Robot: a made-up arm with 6 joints. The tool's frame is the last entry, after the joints. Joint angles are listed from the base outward.
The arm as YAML. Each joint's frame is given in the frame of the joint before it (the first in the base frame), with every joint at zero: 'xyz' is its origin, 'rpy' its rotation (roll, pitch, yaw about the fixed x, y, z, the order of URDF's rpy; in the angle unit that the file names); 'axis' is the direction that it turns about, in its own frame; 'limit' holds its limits. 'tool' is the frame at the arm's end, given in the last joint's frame.
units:
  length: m
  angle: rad
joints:
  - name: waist
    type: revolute
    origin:
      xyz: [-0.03, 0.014, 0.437]
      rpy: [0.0, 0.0, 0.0]
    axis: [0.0, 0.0, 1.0]
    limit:
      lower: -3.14
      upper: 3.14
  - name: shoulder
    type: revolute
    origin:
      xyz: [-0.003, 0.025, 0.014]
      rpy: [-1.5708, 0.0, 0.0]
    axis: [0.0, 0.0, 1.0]
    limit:
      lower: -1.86
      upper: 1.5
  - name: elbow
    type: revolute
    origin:
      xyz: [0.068, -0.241, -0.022]
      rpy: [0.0, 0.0, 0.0]
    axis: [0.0, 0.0, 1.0]
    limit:
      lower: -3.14
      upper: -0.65
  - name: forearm
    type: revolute
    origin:
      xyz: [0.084, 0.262, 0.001]
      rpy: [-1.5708, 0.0, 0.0]
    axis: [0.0, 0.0, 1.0]
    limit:
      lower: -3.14
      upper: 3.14
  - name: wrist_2
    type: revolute
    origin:
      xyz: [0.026, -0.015, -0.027]
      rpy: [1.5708, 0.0, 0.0]
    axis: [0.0, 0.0, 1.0]
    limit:
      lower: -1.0
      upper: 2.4
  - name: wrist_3
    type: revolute
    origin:
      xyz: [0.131, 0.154, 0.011]
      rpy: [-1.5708, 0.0, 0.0]
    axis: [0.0, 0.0, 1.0]
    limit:
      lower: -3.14
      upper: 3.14
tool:
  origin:
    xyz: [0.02, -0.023, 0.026]
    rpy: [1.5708, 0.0, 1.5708]
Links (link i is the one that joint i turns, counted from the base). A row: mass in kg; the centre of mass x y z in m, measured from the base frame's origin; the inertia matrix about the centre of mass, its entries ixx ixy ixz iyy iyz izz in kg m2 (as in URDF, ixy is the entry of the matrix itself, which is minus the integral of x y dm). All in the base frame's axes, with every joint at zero. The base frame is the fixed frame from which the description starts. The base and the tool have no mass.
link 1: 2.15; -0.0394 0.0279 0.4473; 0.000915 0 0 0.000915 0 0.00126
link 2: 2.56; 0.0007 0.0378 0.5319; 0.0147 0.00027 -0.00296 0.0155 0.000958 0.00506
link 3: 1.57; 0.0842 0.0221 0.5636; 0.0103 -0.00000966 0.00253 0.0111 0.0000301 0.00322
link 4: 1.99; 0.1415 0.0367 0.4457; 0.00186 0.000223 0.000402 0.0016 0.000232 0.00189
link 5: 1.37; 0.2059 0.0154 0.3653; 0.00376 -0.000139 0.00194 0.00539 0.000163 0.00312
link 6: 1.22; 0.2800 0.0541 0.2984; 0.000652 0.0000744 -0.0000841 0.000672 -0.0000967 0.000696
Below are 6 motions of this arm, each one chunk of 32 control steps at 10 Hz.
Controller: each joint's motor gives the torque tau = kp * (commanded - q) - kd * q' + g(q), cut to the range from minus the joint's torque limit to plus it. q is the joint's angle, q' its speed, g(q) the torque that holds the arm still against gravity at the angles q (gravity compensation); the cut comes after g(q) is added. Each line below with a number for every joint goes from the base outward.
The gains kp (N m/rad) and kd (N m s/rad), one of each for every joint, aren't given. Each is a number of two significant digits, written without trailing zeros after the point. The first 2 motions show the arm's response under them.
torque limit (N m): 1.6 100 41 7 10 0.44
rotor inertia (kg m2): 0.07 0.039 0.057 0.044 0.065 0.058
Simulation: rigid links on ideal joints. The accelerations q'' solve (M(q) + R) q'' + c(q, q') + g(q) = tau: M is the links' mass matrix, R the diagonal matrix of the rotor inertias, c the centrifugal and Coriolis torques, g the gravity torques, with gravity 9.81 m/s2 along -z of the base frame. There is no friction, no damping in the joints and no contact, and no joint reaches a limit. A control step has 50 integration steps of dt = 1/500 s. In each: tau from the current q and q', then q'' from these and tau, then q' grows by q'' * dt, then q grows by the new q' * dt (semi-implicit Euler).
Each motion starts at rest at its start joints. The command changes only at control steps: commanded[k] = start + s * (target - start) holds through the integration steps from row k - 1 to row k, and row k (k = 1, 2, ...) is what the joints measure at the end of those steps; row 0 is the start. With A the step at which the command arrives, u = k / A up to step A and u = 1 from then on. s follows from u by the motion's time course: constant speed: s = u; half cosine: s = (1 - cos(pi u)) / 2; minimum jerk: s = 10 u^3 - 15 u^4 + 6 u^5; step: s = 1 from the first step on.
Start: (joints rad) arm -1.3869 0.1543 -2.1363 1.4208 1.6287 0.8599
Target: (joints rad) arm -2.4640 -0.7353 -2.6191 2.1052 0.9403 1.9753
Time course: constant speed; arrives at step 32
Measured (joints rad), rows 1 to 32:
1: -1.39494 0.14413 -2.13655 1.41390 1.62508 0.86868
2: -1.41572 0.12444 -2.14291 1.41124 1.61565 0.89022
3: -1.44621 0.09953 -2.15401 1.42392 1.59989 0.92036
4: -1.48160 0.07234 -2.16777 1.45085 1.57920 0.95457
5: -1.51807 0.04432 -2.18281 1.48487 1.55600 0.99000
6: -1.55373 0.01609 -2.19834 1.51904 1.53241 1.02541
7: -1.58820 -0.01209 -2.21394 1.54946 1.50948 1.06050
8: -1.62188 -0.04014 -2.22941 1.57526 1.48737 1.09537
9: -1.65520 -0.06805 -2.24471 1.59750 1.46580 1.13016
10: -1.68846 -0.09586 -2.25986 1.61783 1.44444 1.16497
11: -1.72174 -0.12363 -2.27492 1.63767 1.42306 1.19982
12: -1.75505 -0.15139 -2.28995 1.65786 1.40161 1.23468
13: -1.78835 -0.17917 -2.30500 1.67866 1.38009 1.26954
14: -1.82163 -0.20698 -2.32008 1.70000 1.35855 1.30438
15: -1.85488 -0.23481 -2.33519 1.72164 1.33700 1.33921
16: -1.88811 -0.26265 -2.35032 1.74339 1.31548 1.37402
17: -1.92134 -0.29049 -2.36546 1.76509 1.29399 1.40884
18: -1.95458 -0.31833 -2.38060 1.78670 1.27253 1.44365
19: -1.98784 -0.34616 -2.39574 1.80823 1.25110 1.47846
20: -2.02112 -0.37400 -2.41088 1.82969 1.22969 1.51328
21: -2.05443 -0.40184 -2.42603 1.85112 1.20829 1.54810
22: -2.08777 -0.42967 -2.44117 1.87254 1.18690 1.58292
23: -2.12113 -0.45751 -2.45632 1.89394 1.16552 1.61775
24: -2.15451 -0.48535 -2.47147 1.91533 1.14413 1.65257
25: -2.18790 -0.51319 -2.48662 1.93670 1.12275 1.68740
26: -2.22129 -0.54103 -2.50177 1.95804 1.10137 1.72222
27: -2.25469 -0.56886 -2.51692 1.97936 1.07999 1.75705
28: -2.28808 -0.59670 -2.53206 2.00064 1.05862 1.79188
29: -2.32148 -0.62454 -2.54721 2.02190 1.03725 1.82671
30: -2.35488 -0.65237 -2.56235 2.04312 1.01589 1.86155
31: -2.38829 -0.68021 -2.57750 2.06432 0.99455 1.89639
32: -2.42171 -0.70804 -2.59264 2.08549 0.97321 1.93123
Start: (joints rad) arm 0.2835 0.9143 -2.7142 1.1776 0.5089 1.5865
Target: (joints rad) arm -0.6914 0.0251 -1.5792 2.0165 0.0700 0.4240
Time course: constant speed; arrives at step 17
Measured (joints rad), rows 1 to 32:
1: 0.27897 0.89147 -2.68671 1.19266 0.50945 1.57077
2: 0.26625 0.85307 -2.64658 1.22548 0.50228 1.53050
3: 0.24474 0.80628 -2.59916 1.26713 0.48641 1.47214
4: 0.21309 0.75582 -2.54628 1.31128 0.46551 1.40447
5: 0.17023 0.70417 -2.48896 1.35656 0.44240 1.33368
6: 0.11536 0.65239 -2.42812 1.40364 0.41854 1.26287
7: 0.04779 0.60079 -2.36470 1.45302 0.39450 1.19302
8: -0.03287 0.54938 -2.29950 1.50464 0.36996 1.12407
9: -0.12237 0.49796 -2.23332 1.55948 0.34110 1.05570
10: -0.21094 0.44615 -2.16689 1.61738 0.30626 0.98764
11: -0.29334 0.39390 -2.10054 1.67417 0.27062 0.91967
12: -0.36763 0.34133 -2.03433 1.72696 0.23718 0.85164
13: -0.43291 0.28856 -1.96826 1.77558 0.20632 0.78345
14: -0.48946 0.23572 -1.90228 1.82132 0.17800 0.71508
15: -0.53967 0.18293 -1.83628 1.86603 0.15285 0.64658
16: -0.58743 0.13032 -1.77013 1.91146 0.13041 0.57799
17: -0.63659 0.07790 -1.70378 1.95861 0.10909 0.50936
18: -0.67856 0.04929 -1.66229 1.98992 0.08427 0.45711
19: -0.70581 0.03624 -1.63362 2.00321 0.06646 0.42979
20: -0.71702 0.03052 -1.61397 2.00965 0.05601 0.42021
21: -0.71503 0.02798 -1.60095 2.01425 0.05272 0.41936
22: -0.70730 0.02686 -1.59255 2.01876 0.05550 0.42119
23: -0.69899 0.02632 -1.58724 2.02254 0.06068 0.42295
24: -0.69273 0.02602 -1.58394 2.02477 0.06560 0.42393
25: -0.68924 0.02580 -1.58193 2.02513 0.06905 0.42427
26: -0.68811 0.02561 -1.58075 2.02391 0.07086 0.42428
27: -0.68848 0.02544 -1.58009 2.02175 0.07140 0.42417
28: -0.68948 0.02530 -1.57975 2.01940 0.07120 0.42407
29: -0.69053 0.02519 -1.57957 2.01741 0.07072 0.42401
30: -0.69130 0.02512 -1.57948 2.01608 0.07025 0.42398
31: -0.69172 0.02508 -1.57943 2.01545 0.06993 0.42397
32: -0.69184 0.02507 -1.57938 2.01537 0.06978 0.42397
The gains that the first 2 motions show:
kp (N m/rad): 43 250 73 4.1 12 4.1
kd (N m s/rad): 7.1 37 17 0.62 2.7 0.72
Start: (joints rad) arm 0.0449 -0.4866 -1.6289 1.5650 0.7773 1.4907
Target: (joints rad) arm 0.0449 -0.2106 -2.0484 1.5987 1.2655 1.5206
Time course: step
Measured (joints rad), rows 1 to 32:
1: 0.02361 -0.36008 -1.78703 1.57880 0.90097 1.49761
2: 0.03231 -0.27938 -1.87199 1.59180 1.03610 1.50706
3: 0.04349 -0.23899 -1.92575 1.59216 1.13245 1.51593
4: 0.04913 -0.22223 -1.96526 1.58780 1.19254 1.52108
5: 0.05046 -0.21637 -1.99441 1.58828 1.22736 1.52261
6: 0.04979 -0.21446 -2.01479 1.59372 1.24642 1.52216
7: 0.04856 -0.21362 -2.02819 1.59991 1.25635 1.52119
8: 0.04739 -0.21296 -2.03653 1.60374 1.26128 1.52045
9: 0.04647 -0.21232 -2.04150 1.60460 1.26360 1.52013
10: 0.04584 -0.21176 -2.04436 1.60347 1.26464 1.52011
11: 0.04542 -0.21131 -2.04597 1.60164 1.26509 1.52024
12: 0.04518 -0.21100 -2.04689 1.60003 1.26528 1.52039
13: 0.04504 -0.21081 -2.04743 1.59900 1.26537 1.52051
14: 0.04496 -0.21070 -2.04777 1.59855 1.26542 1.52058
15: 0.04493 -0.21065 -2.04799 1.59846 1.26545 1.52061
16: 0.04491 -0.21063 -2.04814 1.59854 1.26547 1.52061
17: 0.04491 -0.21062 -2.04824 1.59865 1.26548 1.52061
18: 0.04491 -0.21062 -2.04830 1.59872 1.26549 1.52060
19: 0.04490 -0.21061 -2.04834 1.59875 1.26550 1.52060
20: 0.04490 -0.21061 -2.04837 1.59875 1.26550 1.52060
21: 0.04490 -0.21061 -2.04838 1.59873 1.26550 1.52060
22: 0.04490 -0.21060 -2.04839 1.59872 1.26550 1.52060
23: 0.04490 -0.21060 -2.04839 1.59871 1.26550 1.52060
24: 0.04490 -0.21060 -2.04840 1.59870 1.26550 1.52060
25: 0.04490 -0.21060 -2.04840 1.59870 1.26550 1.52060
26: 0.04490 -0.21060 -2.04840 1.59870 1.26550 1.52060
27: 0.04490 -0.21060 -2.04840 1.59870 1.26550 1.52060
28: 0.04490 -0.21060 -2.04840 1.59870 1.26550 1.52060
29: 0.04490 -0.21060 -2.04840 1.59870 1.26550 1.52060
30: 0.04490 -0.21060 -2.04840 1.59870 1.26550 1.52060
31: 0.04490 -0.21060 -2.04840 1.59870 1.26550 1.52060
32: 0.04490 -0.21060 -2.04840 1.59870 1.26550 1.52060

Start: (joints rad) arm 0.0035 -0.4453 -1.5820 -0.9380 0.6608 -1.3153
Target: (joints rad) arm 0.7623 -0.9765 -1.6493 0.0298 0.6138 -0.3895
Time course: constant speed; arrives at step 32
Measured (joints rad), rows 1 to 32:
1: 0.01126 -0.45161 -1.57986 -0.93293 0.66489 -1.30857
2: 0.02714 -0.46334 -1.57948 -0.91664 0.66756 -1.29145
3: 0.04800 -0.47820 -1.58105 -0.88969 0.66669 -1.26677
4: 0.07123 -0.49452 -1.58377 -0.85670 0.66344 -1.23823
5: 0.09523 -0.51132 -1.58686 -0.82211 0.65946 -1.20836
6: 0.11926 -0.52819 -1.58987 -0.78845 0.65581 -1.17844
7: 0.14312 -0.54497 -1.59262 -0.75638 0.65286 -1.14887
8: 0.16684 -0.56164 -1.59512 -0.72561 0.65057 -1.11966
9: 0.19048 -0.57824 -1.59741 -0.69554 0.64875 -1.09066
10: 0.21410 -0.59482 -1.59960 -0.66570 0.64719 -1.06176
11: 0.23771 -0.61140 -1.60172 -0.63583 0.64575 -1.03288
12: 0.26134 -0.62798 -1.60383 -0.60583 0.64435 -1.00398
13: 0.28497 -0.64457 -1.60594 -0.57572 0.64294 -0.97507
14: 0.30861 -0.66118 -1.60806 -0.54554 0.64151 -0.94615
15: 0.33225 -0.67778 -1.61018 -0.51533 0.64008 -0.91722
16: 0.35589 -0.69439 -1.61230 -0.48511 0.63864 -0.88829
17: 0.37954 -0.71100 -1.61443 -0.45489 0.63720 -0.85936
18: 0.40318 -0.72761 -1.61655 -0.42468 0.63576 -0.83043
19: 0.42683 -0.74422 -1.61867 -0.39448 0.63432 -0.80151
20: 0.45047 -0.76083 -1.62080 -0.36427 0.63289 -0.77258
21: 0.47412 -0.77744 -1.62292 -0.33407 0.63145 -0.74365
22: 0.49778 -0.79405 -1.62504 -0.30386 0.63002 -0.71473
23: 0.52143 -0.81066 -1.62717 -0.27366 0.62858 -0.68580
24: 0.54509 -0.82727 -1.62929 -0.24345 0.62714 -0.65688
25: 0.56876 -0.84388 -1.63141 -0.21324 0.62571 -0.62796
26: 0.59242 -0.86049 -1.63354 -0.18303 0.62427 -0.59903
27: 0.61609 -0.87709 -1.63566 -0.15282 0.62283 -0.57011
28: 0.63976 -0.89370 -1.63778 -0.12261 0.62139 -0.54119
29: 0.66343 -0.91031 -1.63991 -0.09240 0.61995 -0.51226
30: 0.68710 -0.92692 -1.64203 -0.06219 0.61850 -0.48334
31: 0.71078 -0.94353 -1.64416 -0.03198 0.61706 -0.45442
32: 0.73445 -0.96014 -1.64628 -0.00178 0.61561 -0.42550

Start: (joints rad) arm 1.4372 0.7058 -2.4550 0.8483 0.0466 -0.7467
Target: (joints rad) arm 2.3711 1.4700 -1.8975 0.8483 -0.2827 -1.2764
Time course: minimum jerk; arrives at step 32
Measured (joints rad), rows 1 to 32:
1: 1.43724 0.70588 -2.45499 0.84826 0.04650 -0.74673
2: 1.43757 0.70645 -2.45489 0.84802 0.04580 -0.74698
3: 1.43879 0.70826 -2.45435 0.84753 0.04391 -0.74789
4: 1.44183 0.71216 -2.45283 0.84700 0.04049 -0.75002
5: 1.44774 0.71897 -2.44969 0.84675 0.03547 -0.75398
6: 1.45754 0.72935 -2.44432 0.84701 0.02896 -0.76029
7: 1.47203 0.74375 -2.43627 0.84786 0.02114 -0.76930
8: 1.49174 0.76243 -2.42519 0.84919 0.01215 -0.78127
9: 1.51687 0.78545 -2.41092 0.85079 0.00211 -0.79626
10: 1.54734 0.81272 -2.39345 0.85241 -0.00890 -0.81423
11: 1.58292 0.84397 -2.37288 0.85393 -0.02085 -0.83506
12: 1.62332 0.87884 -2.34944 0.85528 -0.03372 -0.85849
13: 1.66819 0.91687 -2.32343 0.85639 -0.04744 -0.88423
14: 1.71712 0.95749 -2.29523 0.85712 -0.06192 -0.91191
15: 1.76966 1.00011 -2.26525 0.85723 -0.07698 -0.94114
16: 1.82519 1.04407 -2.23396 0.85642 -0.09243 -0.97147
17: 1.88292 1.08867 -2.20186 0.85437 -0.10805 -1.00243
18: 1.94185 1.13322 -2.16944 0.85082 -0.12365 -1.03354
19: 2.00082 1.17702 -2.13721 0.84586 -0.13907 -1.06431
20: 2.05866 1.21939 -2.10567 0.83991 -0.15422 -1.09425
21: 2.11415 1.25972 -2.07525 0.83358 -0.16894 -1.12291
22: 2.16613 1.29744 -2.04639 0.82760 -0.18310 -1.14986
23: 2.21361 1.33203 -2.01946 0.82271 -0.19654 -1.17471
24: 2.25566 1.36307 -1.99480 0.81937 -0.20906 -1.19715
25: 2.29153 1.39023 -1.97270 0.81780 -0.22051 -1.21690
26: 2.32077 1.41327 -1.95341 0.81807 -0.23079 -1.23380
27: 2.34333 1.43206 -1.93712 0.82030 -0.23990 -1.24773
28: 2.35966 1.44666 -1.92388 0.82439 -0.24784 -1.25870
29: 2.37040 1.45727 -1.91367 0.82974 -0.25462 -1.26681
30: 2.37636 1.46428 -1.90632 0.83549 -0.26031 -1.27229
31: 2.37852 1.46826 -1.90153 0.84085 -0.26507 -1.27551
32: 2.37795 1.47002 -1.89884 0.84523 -0.26919 -1.27698

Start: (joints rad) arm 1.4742 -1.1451 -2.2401 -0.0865 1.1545 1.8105
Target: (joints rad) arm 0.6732 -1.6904 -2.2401 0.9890 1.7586 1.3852
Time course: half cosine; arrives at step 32
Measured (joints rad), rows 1 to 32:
1: 1.47379 -1.14561 -2.23991 -0.08603 1.15511 1.81027
2: 1.47186 -1.14756 -2.23944 -0.08365 1.15734 1.80924
3: 1.46720 -1.15161 -2.23890 -0.07757 1.16168 1.80677
4: 1.45905 -1.15808 -2.23848 -0.06652 1.16820 1.80247
5: 1.44710 -1.16705 -2.23825 -0.05000 1.17690 1.79618
6: 1.43140 -1.17847 -2.23820 -0.02812 1.18779 1.78789
7: 1.41215 -1.19223 -2.23831 -0.00127 1.20090 1.77769
8: 1.38963 -1.20819 -2.23853 0.03008 1.21620 1.76572
9: 1.36410 -1.22617 -2.23882 0.06546 1.23366 1.75212
10: 1.33583 -1.24599 -2.23915 0.10449 1.25315 1.73703
11: 1.30508 -1.26746 -2.23951 0.14681 1.27454 1.72060
12: 1.27212 -1.29038 -2.23988 0.19204 1.29762 1.70299
13: 1.23723 -1.31452 -2.24026 0.23983 1.32222 1.68437
14: 1.20072 -1.33965 -2.24063 0.28978 1.34810 1.66491
15: 1.16291 -1.36553 -2.24100 0.34144 1.37504 1.64479
16: 1.12413 -1.39191 -2.24135 0.39437 1.40282 1.62420
17: 1.08474 -1.41853 -2.24168 0.44806 1.43120 1.60335
18: 1.04512 -1.44513 -2.24199 0.50202 1.45993 1.58243
19: 1.00562 -1.47147 -2.24226 0.55570 1.48876 1.56166
20: 0.96664 -1.49729 -2.24250 0.60856 1.51743 1.54122
21: 0.92856 -1.52234 -2.24271 0.66003 1.54567 1.52132
22: 0.89176 -1.54638 -2.24287 0.70958 1.57321 1.50216
23: 0.85661 -1.56918 -2.24301 0.75666 1.59978 1.48392
24: 0.82349 -1.59052 -2.24311 0.80076 1.62509 1.46679
25: 0.79274 -1.61021 -2.24317 0.84140 1.64888 1.45092
26: 0.76468 -1.62805 -2.24322 0.87818 1.67088 1.43647
27: 0.73963 -1.64386 -2.24324 0.91071 1.69086 1.42358
28: 0.71783 -1.65751 -2.24323 0.93869 1.70858 1.41238
29: 0.69953 -1.66885 -2.24321 0.96189 1.72385 1.40297
30: 0.68491 -1.67778 -2.24318 0.98010 1.73647 1.39543
31: 0.67412 -1.68422 -2.24313 0.99319 1.74632 1.38985
32: 0.66727 -1.68809 -2.24307 1.00109 1.75327 1.38627

